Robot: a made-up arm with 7 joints.
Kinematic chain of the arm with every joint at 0, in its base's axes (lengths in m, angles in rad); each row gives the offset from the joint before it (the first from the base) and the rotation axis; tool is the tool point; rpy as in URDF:
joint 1: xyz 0 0 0.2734 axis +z
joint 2: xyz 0 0 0 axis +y
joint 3: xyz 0 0 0.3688 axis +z
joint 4: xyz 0.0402 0 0 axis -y
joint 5: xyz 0.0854 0 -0.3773 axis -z
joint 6: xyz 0 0 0 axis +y
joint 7: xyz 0.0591 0 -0.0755 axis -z
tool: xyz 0 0 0 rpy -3.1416 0 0
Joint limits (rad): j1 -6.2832..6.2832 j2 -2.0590..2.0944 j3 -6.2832..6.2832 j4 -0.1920..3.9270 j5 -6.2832..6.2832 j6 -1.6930..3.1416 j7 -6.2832..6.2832
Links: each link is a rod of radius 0.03 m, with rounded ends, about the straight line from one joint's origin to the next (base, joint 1, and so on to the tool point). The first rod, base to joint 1, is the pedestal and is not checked.
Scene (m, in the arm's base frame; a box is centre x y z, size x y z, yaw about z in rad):
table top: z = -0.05
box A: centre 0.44 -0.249 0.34 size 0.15 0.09 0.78 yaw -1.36
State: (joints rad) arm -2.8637 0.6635 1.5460 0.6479 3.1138 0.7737 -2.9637
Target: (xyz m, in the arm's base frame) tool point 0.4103 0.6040 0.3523
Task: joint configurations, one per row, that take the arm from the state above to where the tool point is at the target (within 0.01 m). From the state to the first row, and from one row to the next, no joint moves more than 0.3 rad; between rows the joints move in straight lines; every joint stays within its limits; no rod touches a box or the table.
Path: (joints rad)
1: -2.7466 0.6745 1.5529 0.9156 3.1300 0.8249 -2.9365
2: -2.6296 0.6855 1.5597 1.1832 3.1462 0.8761 -2.9094
3: -2.5125 0.6964 1.5666 1.4509 3.1624 0.9272 -2.8822
4: -2.3955 0.7074 1.5735 1.7185 3.1786 0.9784 -2.8551
5: -2.2784 0.7184 1.5804 1.9862 3.1949 1.0296 -2.8279
6: -2.1613 0.7294 1.5872 2.2538 3.2111 1.0808 -2.8008
7: -2.0443 0.7404 1.5941 2.5215 3.2273 1.1320 -2.7736
8: -2.0051 0.4822 1.7592 2.3874 3.1998 1.1031 -2.8053
9: -1.9660 0.2241 1.9243 2.2533 3.1724 1.0742 -2.8370
10: -1.9268 -0.0340 2.0894 2.1192 3.1449 1.0453 -2.8687
11: -1.8877 -0.2922 2.2545 1.9851 3.1175 1.0164 -2.9003
12: -1.8485 -0.5503 2.4196 1.8511 3.0900 0.9875 -2.9320
13: -1.8093 -0.8084 2.5847 1.7170 3.0626 0.9586 -2.9637

